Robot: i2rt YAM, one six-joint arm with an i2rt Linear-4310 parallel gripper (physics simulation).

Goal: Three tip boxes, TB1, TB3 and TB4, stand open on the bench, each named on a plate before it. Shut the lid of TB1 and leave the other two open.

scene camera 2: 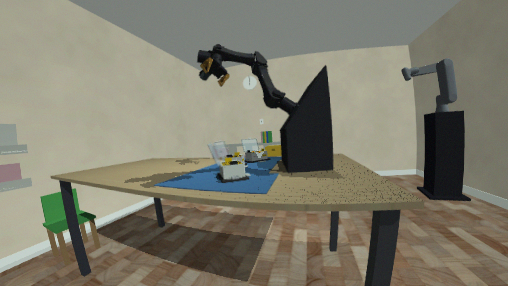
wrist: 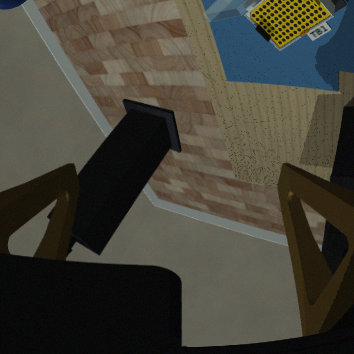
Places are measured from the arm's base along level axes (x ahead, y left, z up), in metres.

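Pixels of known places: gripper, fingertip midpoint: (scene camera 2: 214,79) (wrist: 177,174); arm's base at its link origin: (scene camera 2: 294,110).
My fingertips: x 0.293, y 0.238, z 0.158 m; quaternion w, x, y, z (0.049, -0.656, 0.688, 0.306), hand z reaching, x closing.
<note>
For each thing: its top centre in the pictures, then the offset to it from my fingertips. Level surfaces: height alone.
- TB1 at its top centre: (wrist: 285,17) (scene camera 2: 230,159) 0.361 m down, 0.085 m back, 0.024 m left
- white box at its top centre: (wrist: 291,20) (scene camera 2: 233,161) 0.370 m down, 0.093 m back, 0.015 m left
- blue mat at its surface level: 0.436 m down
- wooden table at its surface level: 0.438 m down
TB1 (wrist: 287,25) is at the top right of the wrist view, cut off by the frame, with a yellow tip rack and its name plate (wrist: 319,31) beside it. Part of its clear lid (wrist: 226,9) shows raised at its left side. In the scene view a white box (scene camera 2: 232,171) stands in front and another box (scene camera 2: 256,156) stands behind with its lid (scene camera 2: 249,145) upright. Another clear lid (scene camera 2: 218,150) is raised near the front box; names are unreadable there. My gripper (scene camera 2: 215,73) (wrist: 177,174) is open and empty, high above the bench and apart from the boxes.
The boxes stand on a blue mat (scene camera 2: 260,185) (wrist: 265,65) on the wooden table (scene camera 2: 325,192) (wrist: 265,112). My arm's black stand (scene camera 2: 307,135) rises right of the mat. A black pedestal (scene camera 2: 444,155) (wrist: 125,175) stands on the floor beyond the table. A green chair (scene camera 2: 59,210) is at the left.
</note>
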